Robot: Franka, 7 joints.
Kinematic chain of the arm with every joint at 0, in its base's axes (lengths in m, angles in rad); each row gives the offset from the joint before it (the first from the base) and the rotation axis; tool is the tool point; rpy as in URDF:
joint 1: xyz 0 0 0.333 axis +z
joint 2: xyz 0 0 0 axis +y
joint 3: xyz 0 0 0.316 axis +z
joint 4: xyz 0.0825 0 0 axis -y
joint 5: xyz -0.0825 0 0.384 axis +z
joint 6: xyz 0 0 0 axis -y
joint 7: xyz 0.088 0 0 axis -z
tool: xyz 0 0 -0.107 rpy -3.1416 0 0
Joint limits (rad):
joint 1: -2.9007..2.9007
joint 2: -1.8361..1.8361
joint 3: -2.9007..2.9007
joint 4: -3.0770..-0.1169
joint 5: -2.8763..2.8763
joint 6: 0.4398..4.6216
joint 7: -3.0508..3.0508
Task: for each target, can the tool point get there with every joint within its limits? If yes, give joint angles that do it. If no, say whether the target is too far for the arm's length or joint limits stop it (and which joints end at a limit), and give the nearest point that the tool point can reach.
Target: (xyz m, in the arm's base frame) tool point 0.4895 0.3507 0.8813
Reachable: yes | joints -0.2271 0.3725 1.1940 -0.9907 0.3746 2.3122 -1.0943
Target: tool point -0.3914 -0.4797 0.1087
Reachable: yes | joints -2.0396 1.2070 -0.6139 -1.3738 -1.4478 4.1429 2.0696
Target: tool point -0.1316 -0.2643 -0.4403
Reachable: no: joint limits stop it (at a limit: joint 2) | nearest point -0.1309 -0.2629 -0.3607 | short by 0.080 m
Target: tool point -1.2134 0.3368 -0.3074
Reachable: no: too far | nearest point -0.7368 0.2045 -0.0559 | short by 0.555 m
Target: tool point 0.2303 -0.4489 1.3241
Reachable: no: too far | nearest point 0.1777 -0.3463 1.0975 | short by 0.254 m
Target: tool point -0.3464 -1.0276 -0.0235
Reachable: no: too far | nearest point -0.2603 -0.7723 0.0651 | short by 0.284 m
